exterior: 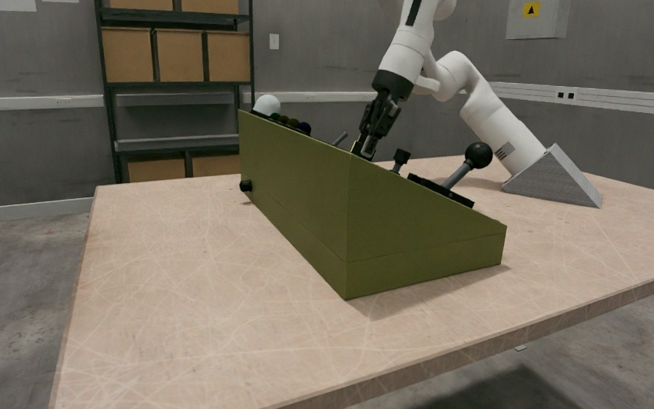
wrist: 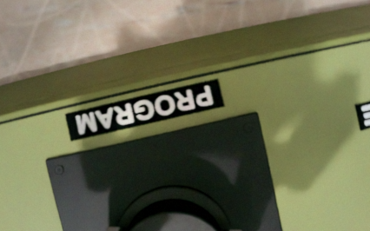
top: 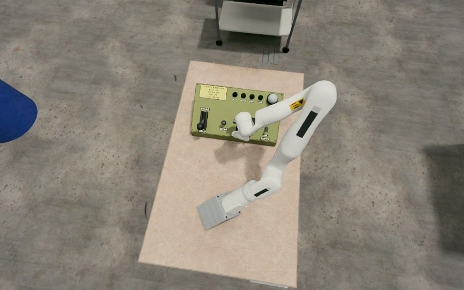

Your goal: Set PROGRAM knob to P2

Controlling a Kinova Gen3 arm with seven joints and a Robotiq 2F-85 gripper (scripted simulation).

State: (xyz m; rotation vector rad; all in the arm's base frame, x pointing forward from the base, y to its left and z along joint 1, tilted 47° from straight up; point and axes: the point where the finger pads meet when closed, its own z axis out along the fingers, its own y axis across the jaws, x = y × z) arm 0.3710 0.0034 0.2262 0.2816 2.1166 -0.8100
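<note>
Right now the thin toggle is 4 cm behind my hand, 11 cm to the right of it and 1 cm below it. Round my hand: black ball-topped lever: 6 cm ahead, 23 cm to the left; then small black knob: 4 cm ahead, 11 cm to the left, 2 cm below.
</note>
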